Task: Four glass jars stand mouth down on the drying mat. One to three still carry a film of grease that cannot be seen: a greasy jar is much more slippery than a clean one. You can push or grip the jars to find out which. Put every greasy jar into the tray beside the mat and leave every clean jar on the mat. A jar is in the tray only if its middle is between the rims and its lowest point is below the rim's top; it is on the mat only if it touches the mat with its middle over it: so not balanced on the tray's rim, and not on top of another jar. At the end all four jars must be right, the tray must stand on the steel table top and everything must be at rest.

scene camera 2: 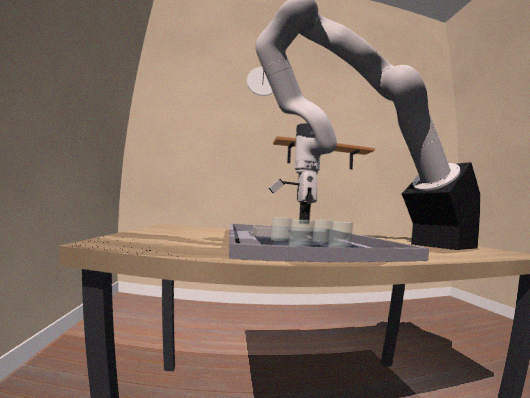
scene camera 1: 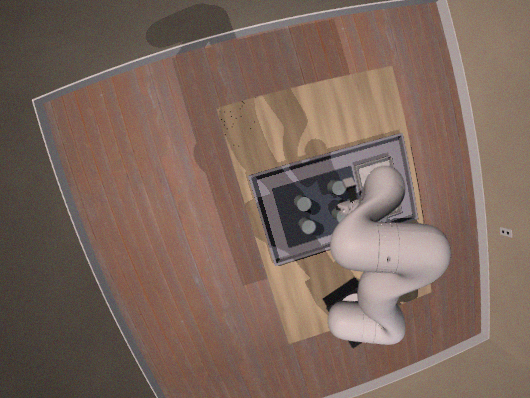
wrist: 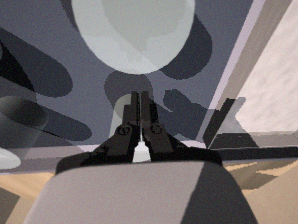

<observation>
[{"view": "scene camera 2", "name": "my gripper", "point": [304, 224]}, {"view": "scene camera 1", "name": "dark drying mat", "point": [323, 202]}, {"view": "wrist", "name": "my gripper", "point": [140, 102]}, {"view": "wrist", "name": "jar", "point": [117, 118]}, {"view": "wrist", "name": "dark drying mat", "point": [54, 68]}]
</observation>
